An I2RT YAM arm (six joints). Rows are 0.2 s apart.
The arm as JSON. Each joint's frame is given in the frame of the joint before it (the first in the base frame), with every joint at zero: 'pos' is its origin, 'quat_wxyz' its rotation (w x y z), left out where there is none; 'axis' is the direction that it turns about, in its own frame. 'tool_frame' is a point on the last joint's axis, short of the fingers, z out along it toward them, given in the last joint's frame.
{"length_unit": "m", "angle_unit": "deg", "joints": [
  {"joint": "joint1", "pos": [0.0, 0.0, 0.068], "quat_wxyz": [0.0, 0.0, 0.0, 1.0], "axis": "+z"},
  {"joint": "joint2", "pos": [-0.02, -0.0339, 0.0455], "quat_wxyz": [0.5, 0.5, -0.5, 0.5], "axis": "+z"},
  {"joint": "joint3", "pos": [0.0, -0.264, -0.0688], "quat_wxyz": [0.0, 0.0, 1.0, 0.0], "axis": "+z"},
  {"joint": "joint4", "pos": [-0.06, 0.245, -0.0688], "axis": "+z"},
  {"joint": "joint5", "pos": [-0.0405, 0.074, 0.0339], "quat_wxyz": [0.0, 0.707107, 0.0, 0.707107], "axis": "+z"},
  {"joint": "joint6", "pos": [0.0, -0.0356, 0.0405], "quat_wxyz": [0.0, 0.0, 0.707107, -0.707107], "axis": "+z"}
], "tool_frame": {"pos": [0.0, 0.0, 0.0], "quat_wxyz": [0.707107, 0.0, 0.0, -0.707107]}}
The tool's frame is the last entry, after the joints.
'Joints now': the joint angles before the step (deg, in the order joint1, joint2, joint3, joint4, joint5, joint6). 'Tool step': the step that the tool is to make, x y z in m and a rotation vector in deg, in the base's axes. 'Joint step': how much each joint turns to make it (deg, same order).
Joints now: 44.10, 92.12, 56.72, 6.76, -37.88, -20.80
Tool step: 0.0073, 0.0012, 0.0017, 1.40, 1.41, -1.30
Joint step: -0.70, 1.07, 0.93, 1.68, -0.40, 2.59
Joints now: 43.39, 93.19, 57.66, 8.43, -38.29, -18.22
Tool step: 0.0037, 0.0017, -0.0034, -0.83, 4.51, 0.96
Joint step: -0.38, 1.41, 1.56, -2.74, -2.36, 2.00
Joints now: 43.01, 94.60, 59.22, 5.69, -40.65, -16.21
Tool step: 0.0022, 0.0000, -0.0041, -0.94, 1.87, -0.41
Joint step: -0.25, 0.77, 0.39, -1.13, -0.16, 0.77
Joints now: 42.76, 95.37, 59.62, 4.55, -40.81, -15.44
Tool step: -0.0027, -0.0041, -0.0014, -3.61, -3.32, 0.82
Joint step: -0.04, -0.75, 0.32, -4.91, 1.96, -5.96
